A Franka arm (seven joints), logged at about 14 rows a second.
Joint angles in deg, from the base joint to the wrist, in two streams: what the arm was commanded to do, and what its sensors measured. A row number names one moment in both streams.
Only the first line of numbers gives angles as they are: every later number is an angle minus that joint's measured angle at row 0.
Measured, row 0: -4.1, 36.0, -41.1, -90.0, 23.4, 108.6, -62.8
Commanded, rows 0 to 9: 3.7, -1.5, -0.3, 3.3, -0.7, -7.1, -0.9; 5.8, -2.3, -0.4, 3.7, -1.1, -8.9, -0.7; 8.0, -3.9, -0.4, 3.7, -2.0, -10.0, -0.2; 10.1, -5.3, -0.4, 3.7, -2.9, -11.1, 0.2; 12.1, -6.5, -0.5, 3.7, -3.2, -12.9, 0.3; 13.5, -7.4, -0.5, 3.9, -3.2, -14.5, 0.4; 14.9, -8.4, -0.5, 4.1, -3.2, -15.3, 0.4; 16.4, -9.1, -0.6, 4.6, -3.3, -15.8, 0.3; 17.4, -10.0, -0.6, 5.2, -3.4, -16.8, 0.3; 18.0, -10.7, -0.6, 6.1, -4.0, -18.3, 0.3
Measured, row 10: 16.7, -8.5, -0.1, 5.2, -2.6, -15.5, 0.3
